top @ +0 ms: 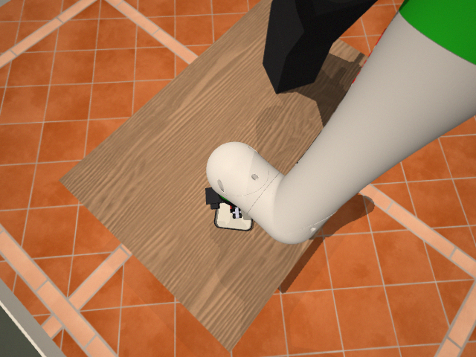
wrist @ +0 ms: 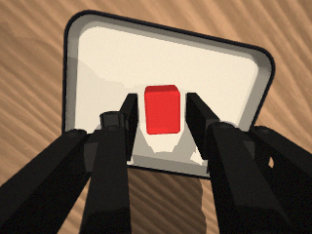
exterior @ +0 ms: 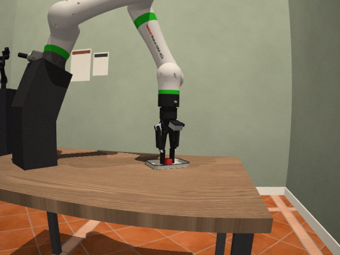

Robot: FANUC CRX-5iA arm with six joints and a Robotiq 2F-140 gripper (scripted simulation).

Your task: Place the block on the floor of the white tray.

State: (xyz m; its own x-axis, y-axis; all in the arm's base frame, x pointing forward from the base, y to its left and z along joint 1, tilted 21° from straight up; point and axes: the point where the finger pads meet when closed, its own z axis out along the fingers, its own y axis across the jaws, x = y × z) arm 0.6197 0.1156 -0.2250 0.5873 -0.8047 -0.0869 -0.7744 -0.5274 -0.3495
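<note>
My hand is 20 mm above the red block. Also, from my hand: white tray (30 mm below).
</note>
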